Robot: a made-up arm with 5 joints.
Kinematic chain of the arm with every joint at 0, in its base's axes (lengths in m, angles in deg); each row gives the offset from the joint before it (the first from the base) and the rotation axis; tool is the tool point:
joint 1: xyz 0 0 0.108 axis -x
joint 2: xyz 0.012 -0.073 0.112 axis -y
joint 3: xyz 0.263 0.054 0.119 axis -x
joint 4: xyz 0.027 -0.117 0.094 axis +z
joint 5: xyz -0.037 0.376 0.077 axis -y
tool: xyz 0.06 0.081 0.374
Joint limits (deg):
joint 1: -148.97..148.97
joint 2: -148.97..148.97
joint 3: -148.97..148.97
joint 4: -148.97..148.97
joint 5: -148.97..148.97
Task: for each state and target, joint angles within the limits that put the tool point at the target. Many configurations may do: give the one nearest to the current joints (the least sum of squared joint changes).
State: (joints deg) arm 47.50 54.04 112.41 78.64 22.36
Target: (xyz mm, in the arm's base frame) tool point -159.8 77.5 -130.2
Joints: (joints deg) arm 36.85 37.71 128.91 35.61 77.55
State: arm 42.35 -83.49 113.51 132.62 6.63
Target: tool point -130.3 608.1 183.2
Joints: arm 12.78 -86.03 145.45 121.05 2.34
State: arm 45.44 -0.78 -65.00 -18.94 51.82
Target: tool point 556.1 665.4 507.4
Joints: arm 67.34 -8.95 -45.93 -43.69 40.70
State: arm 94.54 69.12 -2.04 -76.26 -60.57
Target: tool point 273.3 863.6 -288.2
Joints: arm 116.55 57.75 0.32 -43.12 -90.64
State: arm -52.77 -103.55 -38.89 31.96 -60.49
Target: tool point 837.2 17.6 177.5
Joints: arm -52.71 -59.07 -32.08 5.47 -40.32
